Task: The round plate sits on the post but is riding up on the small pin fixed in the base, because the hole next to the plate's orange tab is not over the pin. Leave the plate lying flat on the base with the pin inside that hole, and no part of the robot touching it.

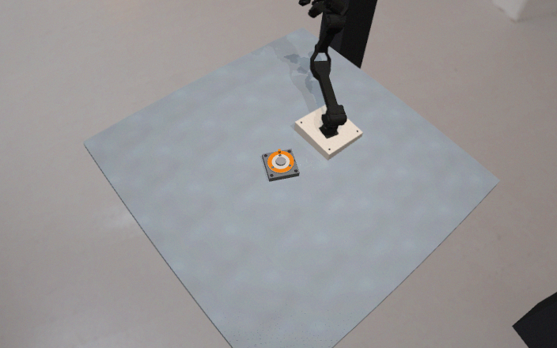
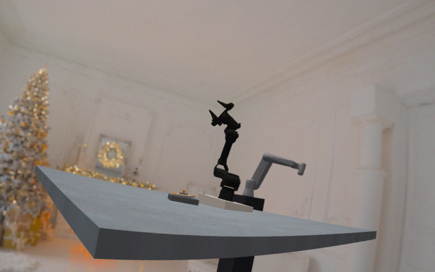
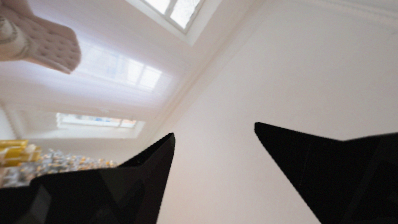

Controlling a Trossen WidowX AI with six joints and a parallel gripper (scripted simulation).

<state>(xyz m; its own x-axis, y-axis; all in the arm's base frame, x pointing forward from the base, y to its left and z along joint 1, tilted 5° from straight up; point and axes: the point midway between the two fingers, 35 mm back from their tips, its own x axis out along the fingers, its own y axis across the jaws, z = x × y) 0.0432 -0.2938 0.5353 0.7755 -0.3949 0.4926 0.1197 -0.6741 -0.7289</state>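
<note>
Now: gripper tip 220 mm short of the round orange plate, 300 mm to the right of it and 570 mm above it. The rest, counted from my gripper tip: dark grey base: 230 mm ahead, 320 mm to the left, 590 mm below.
</note>
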